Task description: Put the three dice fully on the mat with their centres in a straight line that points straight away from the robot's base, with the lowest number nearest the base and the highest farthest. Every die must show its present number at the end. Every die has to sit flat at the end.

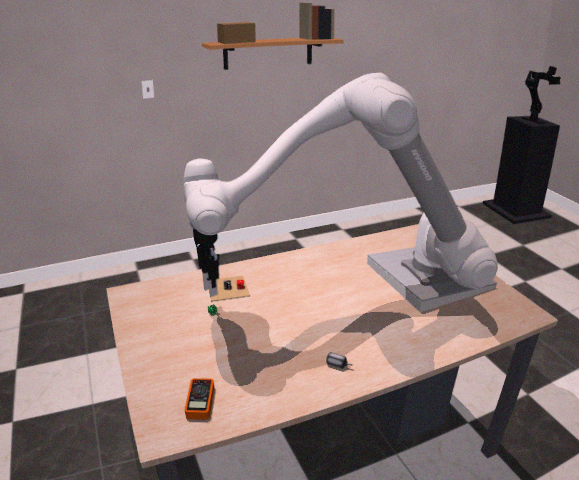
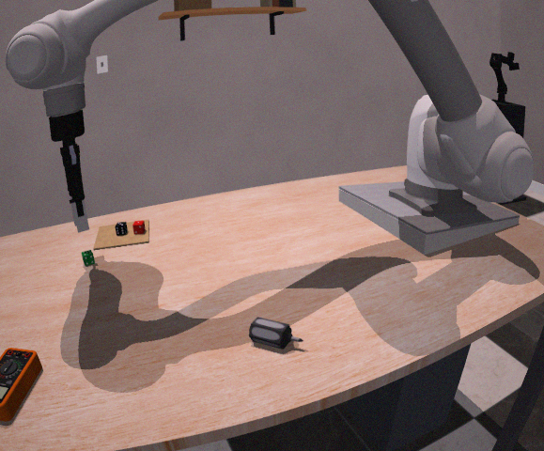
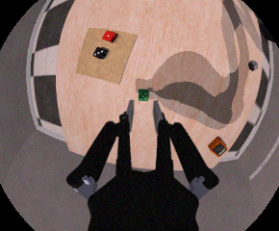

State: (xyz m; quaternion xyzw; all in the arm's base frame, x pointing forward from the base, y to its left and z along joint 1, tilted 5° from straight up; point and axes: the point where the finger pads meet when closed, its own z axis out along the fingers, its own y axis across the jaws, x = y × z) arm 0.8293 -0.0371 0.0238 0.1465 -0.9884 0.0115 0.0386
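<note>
Now: hand 100 mm above the green die. The rest, counted from my hand: black die 80 mm behind, 130 mm to the right, 100 mm below; tan mat 80 mm behind, 130 mm to the right, 110 mm below; red die 120 mm behind, 120 mm to the right, 100 mm below.
</note>
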